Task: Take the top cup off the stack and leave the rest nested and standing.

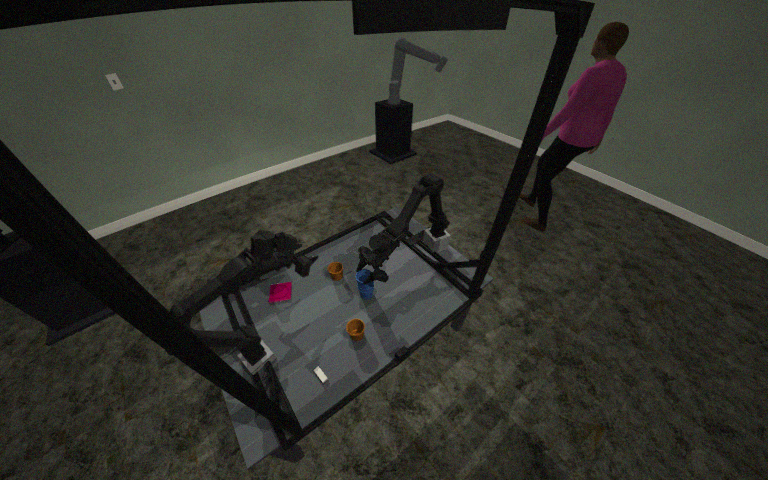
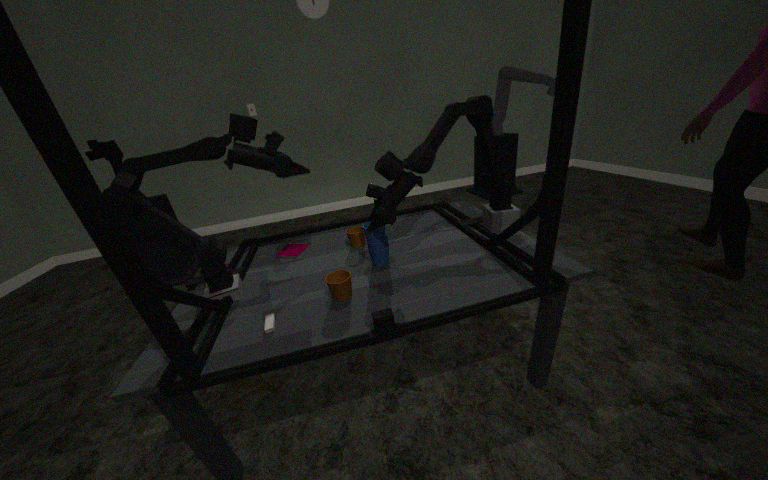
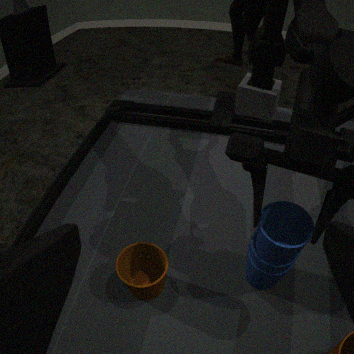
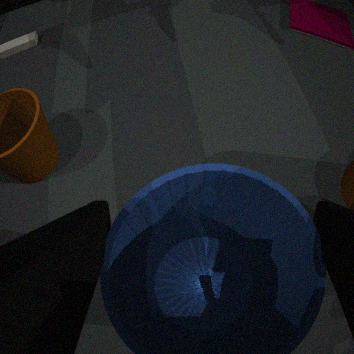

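Note:
A stack of blue cups stands near the middle of the table and leans a little. My right gripper is shut on the top blue cup, one finger on each side of its rim. That cup still sits nested in the cups below it. My left gripper is open and empty, high above the table's far left side and well away from the stack.
Two orange cups stand upright near the stack. A pink card and a small white block lie on the table. Black frame posts ring it.

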